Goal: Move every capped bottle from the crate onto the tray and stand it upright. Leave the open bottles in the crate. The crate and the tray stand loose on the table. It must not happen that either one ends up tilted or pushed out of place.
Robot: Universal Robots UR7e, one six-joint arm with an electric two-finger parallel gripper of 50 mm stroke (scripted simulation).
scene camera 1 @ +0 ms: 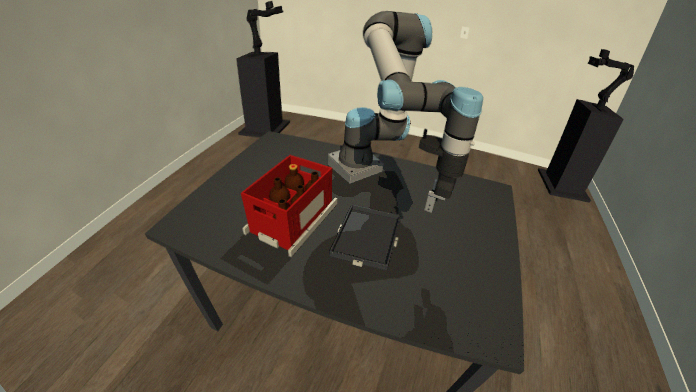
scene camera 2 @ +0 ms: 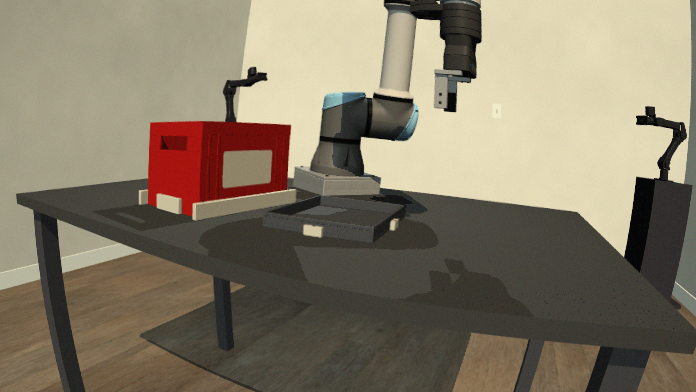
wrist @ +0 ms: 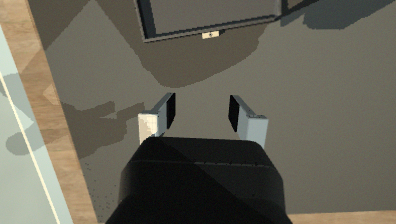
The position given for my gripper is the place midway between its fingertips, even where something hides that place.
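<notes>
Scene camera 2 shows my gripper [scene camera 2: 445, 110] together with a red crate [scene camera 2: 223, 160], a dark tray [scene camera 2: 358, 220] and a strip [scene camera 2: 215, 208]. In scene camera 1 the crate [scene camera 1: 291, 223] is visible too. The wrist view shows my gripper [wrist: 202, 105]; the crate is out of frame in the wrist view.
</notes>
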